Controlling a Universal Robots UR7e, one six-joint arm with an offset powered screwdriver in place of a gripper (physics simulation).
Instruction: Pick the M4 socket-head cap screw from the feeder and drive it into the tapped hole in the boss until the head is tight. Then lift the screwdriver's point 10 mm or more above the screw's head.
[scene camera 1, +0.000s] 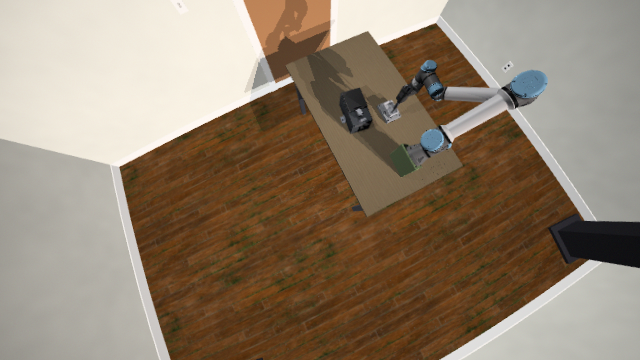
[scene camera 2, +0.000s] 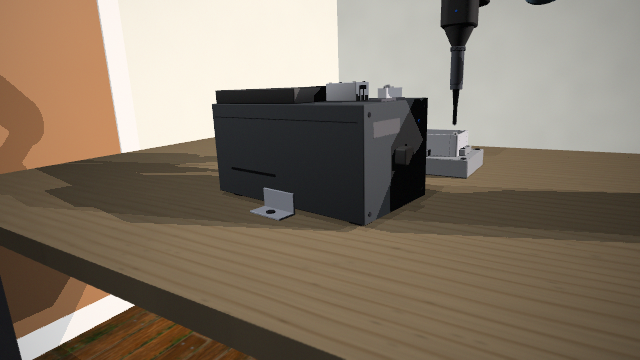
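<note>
The black screwdriver (scene camera 1: 395, 108) (scene camera 2: 454, 123) points straight down in the scene camera 2 view. Its thin tip stands a little above the rim of the light grey housing (scene camera 1: 384, 110) (scene camera 2: 442, 144), with wall showing between them. No screw can be made out on the tip at this size. The housing sits on a grey base block (scene camera 2: 446, 168), partly hidden behind the feeder. The tapped hole, the boss and any screw in it do not show. The dark box-shaped feeder (scene camera 1: 353, 101) (scene camera 2: 290, 155) stands beside the housing, with small light grey fittings (scene camera 2: 341, 91) on top.
The wooden table (scene camera 1: 367, 195) (scene camera 2: 320, 280) carries everything. A small metal bracket (scene camera 2: 278, 201) is at the feeder's foot. The arm (scene camera 1: 475, 117) reaches in from the right in the scene camera 1 view. A green block (scene camera 1: 404, 160) shows by a blue-capped joint (scene camera 1: 433, 140).
</note>
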